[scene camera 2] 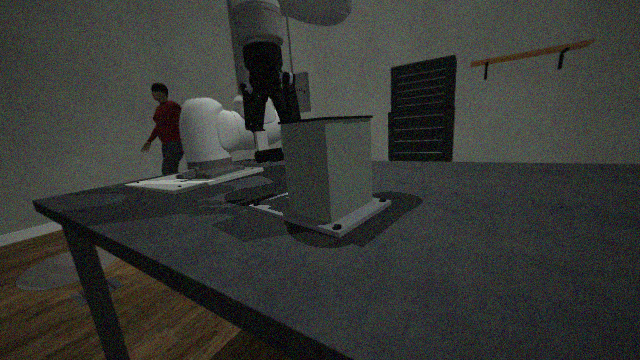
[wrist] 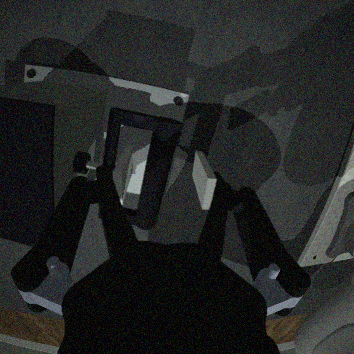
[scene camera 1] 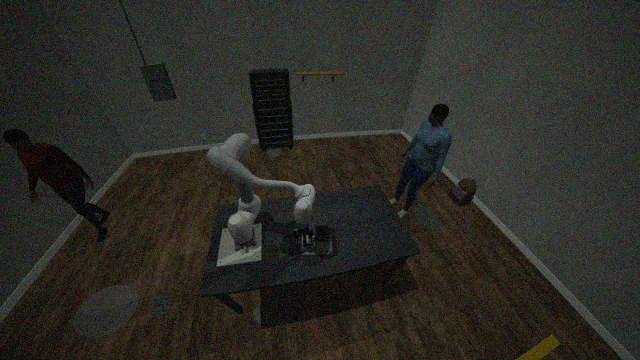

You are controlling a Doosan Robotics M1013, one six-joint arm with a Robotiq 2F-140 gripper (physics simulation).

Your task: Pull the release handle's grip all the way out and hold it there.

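Note:
The release handle's grip, a black rectangular loop [wrist: 156, 182] [scene camera 2: 269, 155], stands out from the side of a grey box [wrist: 79, 125] [scene camera 2: 327, 172] [scene camera 1: 327, 233] with a dark top. The box sits on a pale bolted base plate [wrist: 145, 89] [scene camera 2: 362, 216]. My gripper [wrist: 163, 160] [scene camera 1: 307, 239] is partly open and holds nothing. In the wrist view, the left pad shows through the loop's opening and the right pad is outside, with the loop's outer bar between them. Pad contact cannot be told. In scene camera 2, the box hides one fingertip.
A small black knob [wrist: 81, 162] sticks out beside the loop. The dark table [scene camera 1: 355, 210] [scene camera 2: 475, 260] bears the box and the arm's pale mounting plate [scene camera 1: 225, 252] [scene camera 2: 167, 186]. A person in blue [scene camera 1: 429, 147] stands beyond the table's right side; another in red [scene camera 1: 50, 162] [scene camera 2: 167, 120] is at the left.

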